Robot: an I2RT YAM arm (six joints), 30 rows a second.
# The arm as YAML. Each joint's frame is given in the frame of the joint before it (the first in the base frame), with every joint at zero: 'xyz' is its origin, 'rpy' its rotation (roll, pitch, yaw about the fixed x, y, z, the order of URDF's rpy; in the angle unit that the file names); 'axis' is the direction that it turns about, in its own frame. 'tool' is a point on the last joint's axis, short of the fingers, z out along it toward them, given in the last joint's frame.
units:
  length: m
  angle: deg
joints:
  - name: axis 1
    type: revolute
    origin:
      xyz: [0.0, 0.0, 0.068]
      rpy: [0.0, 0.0, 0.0]
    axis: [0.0, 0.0, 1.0]
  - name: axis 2
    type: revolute
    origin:
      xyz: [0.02, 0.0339, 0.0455]
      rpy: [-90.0, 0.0, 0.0]
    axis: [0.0, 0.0, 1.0]
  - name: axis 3
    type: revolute
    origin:
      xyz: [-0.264, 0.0, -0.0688]
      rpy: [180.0, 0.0, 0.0]
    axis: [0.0, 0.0, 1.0]
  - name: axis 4
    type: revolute
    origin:
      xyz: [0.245, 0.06, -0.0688]
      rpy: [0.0, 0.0, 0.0]
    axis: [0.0, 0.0, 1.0]
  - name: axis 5
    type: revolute
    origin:
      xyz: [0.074, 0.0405, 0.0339]
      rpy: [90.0, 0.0, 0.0]
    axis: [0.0, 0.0, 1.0]
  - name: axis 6
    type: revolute
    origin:
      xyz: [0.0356, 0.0, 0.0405]
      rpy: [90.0, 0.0, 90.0]
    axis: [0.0, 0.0, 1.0]
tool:
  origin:
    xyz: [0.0, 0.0, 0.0]
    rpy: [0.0, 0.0, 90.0]
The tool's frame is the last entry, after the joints.
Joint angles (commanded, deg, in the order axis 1, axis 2, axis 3, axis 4, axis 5, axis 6), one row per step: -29.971 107.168 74.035 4.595 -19.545 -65.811; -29.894 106.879 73.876 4.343 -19.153 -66.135; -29.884 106.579 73.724 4.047 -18.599 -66.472; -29.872 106.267 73.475 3.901 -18.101 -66.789; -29.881 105.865 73.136 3.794 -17.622 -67.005; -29.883 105.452 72.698 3.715 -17.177 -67.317; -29.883 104.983 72.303 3.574 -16.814 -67.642; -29.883 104.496 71.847 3.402 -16.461 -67.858; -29.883 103.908 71.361 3.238 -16.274 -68.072; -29.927 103.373 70.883 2.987 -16.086 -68.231; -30.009 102.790 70.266 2.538 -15.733 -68.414; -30.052 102.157 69.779 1.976 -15.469 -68.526; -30.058 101.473 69.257 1.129 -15.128 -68.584; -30.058 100.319 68.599 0.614 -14.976 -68.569; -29.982 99.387 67.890 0.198 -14.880 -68.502; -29.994 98.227 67.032 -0.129 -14.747 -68.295
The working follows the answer.
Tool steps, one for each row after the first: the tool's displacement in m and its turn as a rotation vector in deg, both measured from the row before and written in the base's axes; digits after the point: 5 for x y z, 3 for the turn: -0.00081 0.00087 0.00069 -0.388 0.240 -0.121; -0.00112 0.00035 0.00072 -0.454 0.306 -0.322; -0.00121 0.00046 0.00048 -0.445 0.236 -0.279; -0.00160 0.00052 0.00066 -0.368 0.186 -0.329; -0.00178 0.00070 0.00020 -0.407 0.246 -0.247; -0.00183 0.00080 0.00073 -0.402 0.199 -0.166; -0.00201 0.00091 0.00044 -0.266 0.244 -0.207; -0.00223 0.00115 0.00097 -0.234 0.136 -0.063; -0.00235 0.00085 0.00048 -0.121 0.242 -0.133; -0.00304 0.00083 -0.00036 -0.068 0.539 -0.301; -0.00282 0.00109 0.00054 -0.003 0.447 -0.217; -0.00313 0.00152 0.00018 0.143 0.691 -0.270; -0.00397 0.00219 0.00304 -0.046 0.053 -0.138; -0.00333 0.00247 0.00135 0.110 0.179 -0.040; -0.00431 0.00230 0.00203 0.127 0.017 -0.230
Tool pose at each row, in the base's axes (x y z in m, rotation vector in deg; rounded; the steps above come from the unrounded poses): 0.37877 -0.20468 0.23069 -48.706 110.607 -39.139; 0.37795 -0.20381 0.23138 -48.953 110.812 -39.533; 0.37683 -0.20345 0.23209 -49.089 111.173 -40.094; 0.37562 -0.20299 0.23258 -49.225 111.448 -40.644; 0.37402 -0.20247 0.23324 -49.241 111.720 -41.159; 0.37224 -0.20177 0.23343 -49.387 111.992 -41.650; 0.37041 -0.20097 0.23417 -49.579 112.176 -42.104; 0.36840 -0.20006 0.23460 -49.676 112.452 -42.427; 0.36617 -0.19891 0.23558 -49.829 112.557 -42.666; 0.36382 -0.19805 0.23606 -49.907 112.820 -42.795; 0.36078 -0.19722 0.23570 -49.954 113.451 -42.877; 0.35796 -0.19613 0.23624 -49.991 113.967 -42.869; 0.35483 -0.19460 0.23642 -50.023 114.760 -42.664; 0.35085 -0.19241 0.23946 -49.948 114.876 -42.774; 0.34752 -0.18994 0.24081 -49.942 115.079 -42.625; 0.34321 -0.18764 0.24284 -49.660 115.252 -42.614

